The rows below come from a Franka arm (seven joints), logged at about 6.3 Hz.
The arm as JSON. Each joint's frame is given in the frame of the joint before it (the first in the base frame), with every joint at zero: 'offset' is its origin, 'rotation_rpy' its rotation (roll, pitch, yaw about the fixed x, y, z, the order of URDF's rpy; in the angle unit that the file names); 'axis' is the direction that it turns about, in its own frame. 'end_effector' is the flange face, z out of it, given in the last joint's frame.
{
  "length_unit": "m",
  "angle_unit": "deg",
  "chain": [
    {
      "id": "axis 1",
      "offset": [
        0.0,
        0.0,
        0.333
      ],
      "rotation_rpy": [
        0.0,
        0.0,
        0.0
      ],
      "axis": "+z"
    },
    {
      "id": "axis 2",
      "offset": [
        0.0,
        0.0,
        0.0
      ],
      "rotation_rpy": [
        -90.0,
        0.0,
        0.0
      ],
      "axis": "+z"
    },
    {
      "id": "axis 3",
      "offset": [
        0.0,
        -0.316,
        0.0
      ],
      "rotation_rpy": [
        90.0,
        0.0,
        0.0
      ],
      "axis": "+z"
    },
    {
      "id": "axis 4",
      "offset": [
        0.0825,
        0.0,
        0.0
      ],
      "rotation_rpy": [
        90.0,
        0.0,
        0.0
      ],
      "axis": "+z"
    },
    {
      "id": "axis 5",
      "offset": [
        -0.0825,
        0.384,
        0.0
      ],
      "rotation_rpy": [
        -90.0,
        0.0,
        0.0
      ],
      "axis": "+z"
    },
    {
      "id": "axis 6",
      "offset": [
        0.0,
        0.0,
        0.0
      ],
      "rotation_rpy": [
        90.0,
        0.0,
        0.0
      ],
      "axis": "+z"
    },
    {
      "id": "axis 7",
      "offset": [
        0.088,
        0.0,
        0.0
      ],
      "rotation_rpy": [
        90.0,
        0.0,
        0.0
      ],
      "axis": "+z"
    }
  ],
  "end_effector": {
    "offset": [
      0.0,
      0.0,
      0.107
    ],
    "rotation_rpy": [
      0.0,
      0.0,
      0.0
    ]
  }
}
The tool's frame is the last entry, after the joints.
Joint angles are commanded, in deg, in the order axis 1, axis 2, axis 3, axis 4, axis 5, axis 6, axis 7. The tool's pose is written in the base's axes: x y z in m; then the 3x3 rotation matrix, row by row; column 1 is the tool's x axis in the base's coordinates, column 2 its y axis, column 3 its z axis. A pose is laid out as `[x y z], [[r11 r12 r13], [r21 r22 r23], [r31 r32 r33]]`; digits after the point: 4 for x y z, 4 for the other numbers.
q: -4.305, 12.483, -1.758, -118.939, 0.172, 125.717, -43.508
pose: [0.5652 -0.0596 0.3163], [[0.7911 0.6036 -0.0992], [0.6071 -0.7946 0.0063], [-0.0750 -0.0652 -0.9950]]
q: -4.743, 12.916, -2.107, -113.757, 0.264, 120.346, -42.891
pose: [0.5799 -0.0688 0.3434], [[0.8052 0.5827 -0.1098], [0.5871 -0.8095 0.0089], [-0.0837 -0.0716 -0.9939]]
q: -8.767, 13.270, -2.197, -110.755, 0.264, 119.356, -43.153
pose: [0.5856 -0.1123 0.3614], [[0.8447 0.5291 -0.0807], [0.5316 -0.8470 0.0107], [-0.0627 -0.0519 -0.9967]]
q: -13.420, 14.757, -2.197, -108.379, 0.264, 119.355, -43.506
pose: [0.5856 -0.1623 0.3643], [[0.8829 0.4651 -0.0649], [0.4668 -0.8843 0.0121], [-0.0517 -0.0410 -0.9978]]
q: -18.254, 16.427, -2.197, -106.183, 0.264, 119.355, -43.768
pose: [0.5798 -0.2146 0.3636], [[0.9175 0.3938 -0.0554], [0.3951 -0.9185 0.0133], [-0.0457 -0.0341 -0.9984]]
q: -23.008, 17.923, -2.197, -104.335, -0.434, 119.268, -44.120
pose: [0.5676 -0.2659 0.3618], [[0.9429 0.3287 -0.0548], [0.3294 -0.9442 0.0054], [-0.0500 -0.0231 -0.9985]]
